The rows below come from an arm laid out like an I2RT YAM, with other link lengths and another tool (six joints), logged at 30 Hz.
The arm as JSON. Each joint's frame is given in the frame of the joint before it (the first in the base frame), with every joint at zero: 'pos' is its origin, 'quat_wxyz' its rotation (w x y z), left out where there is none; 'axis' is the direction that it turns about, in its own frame. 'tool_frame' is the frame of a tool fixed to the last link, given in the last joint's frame.
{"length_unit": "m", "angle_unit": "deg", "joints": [
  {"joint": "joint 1", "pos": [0.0, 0.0, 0.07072], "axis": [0.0, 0.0, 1.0]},
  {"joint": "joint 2", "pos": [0.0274, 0.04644, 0.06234], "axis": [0.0, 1.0, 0.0]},
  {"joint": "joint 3", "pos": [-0.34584, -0.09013, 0.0], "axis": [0.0, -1.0, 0.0]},
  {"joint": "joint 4", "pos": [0.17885, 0.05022, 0.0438], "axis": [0.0, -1.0, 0.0]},
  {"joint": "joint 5", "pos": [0.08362, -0.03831, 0.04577], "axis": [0.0, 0.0, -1.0]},
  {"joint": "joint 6", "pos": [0.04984, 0.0, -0.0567], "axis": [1.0, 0.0, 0.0]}
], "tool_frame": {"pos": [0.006, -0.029, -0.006], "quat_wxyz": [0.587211, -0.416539, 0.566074, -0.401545]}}
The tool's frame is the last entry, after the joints.
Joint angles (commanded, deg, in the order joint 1, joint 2, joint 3, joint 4, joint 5, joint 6), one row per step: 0.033 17.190 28.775 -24.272 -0.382 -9.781; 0.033 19.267 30.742 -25.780 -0.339 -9.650; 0.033 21.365 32.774 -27.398 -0.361 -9.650; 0.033 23.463 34.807 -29.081 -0.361 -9.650; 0.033 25.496 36.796 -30.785 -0.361 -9.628; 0.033 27.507 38.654 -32.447 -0.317 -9.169
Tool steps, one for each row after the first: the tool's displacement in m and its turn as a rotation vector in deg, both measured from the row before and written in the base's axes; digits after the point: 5 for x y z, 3 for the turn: 0.00279 -0.00004 0.00777 0.116 1.619 -0.072; 0.00309 0.00002 0.00781 0.005 1.684 0.021; 0.00333 0.00000 0.00755 -0.001 1.748 0.000; 0.00343 0.00000 0.00711 0.020 1.748 -0.007; 0.00362 -0.00003 0.00619 0.414 1.818 -0.201
